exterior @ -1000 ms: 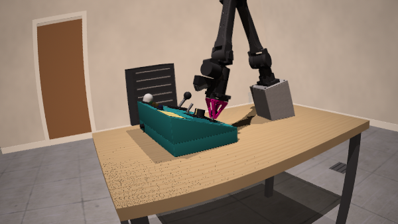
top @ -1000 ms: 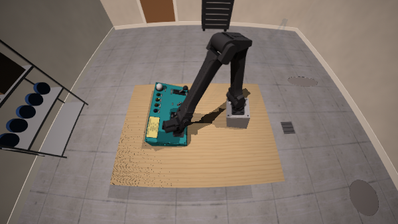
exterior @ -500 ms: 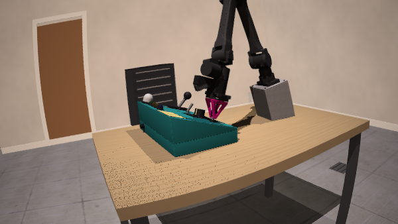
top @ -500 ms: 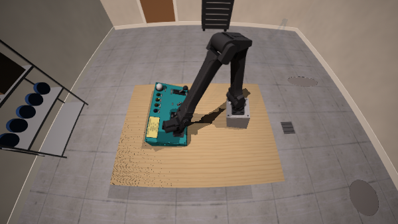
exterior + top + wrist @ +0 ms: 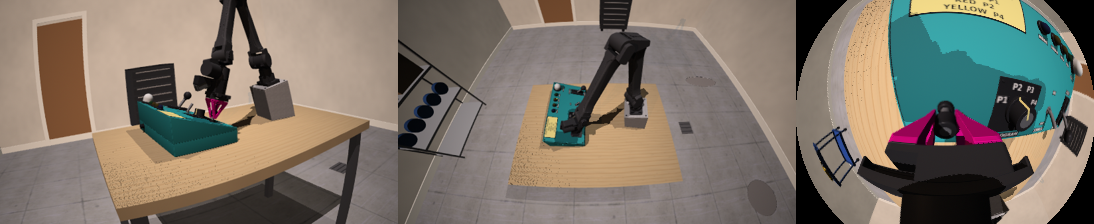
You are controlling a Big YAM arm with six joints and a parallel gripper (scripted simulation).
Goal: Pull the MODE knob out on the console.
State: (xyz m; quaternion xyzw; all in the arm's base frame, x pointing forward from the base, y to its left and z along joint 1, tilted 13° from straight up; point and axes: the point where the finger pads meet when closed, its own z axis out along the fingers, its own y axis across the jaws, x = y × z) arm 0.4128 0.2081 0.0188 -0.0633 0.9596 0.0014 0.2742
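Right now the small black knob is right at my hand. From my hand the other things lie so: black rotary selector (3 cm ahead, 11 cm to the right); then teal console (5 cm ahead, 17 cm to the right, 2 cm below); then black ball lever (2 cm ahead, 36 cm to the right, 1 cm above).
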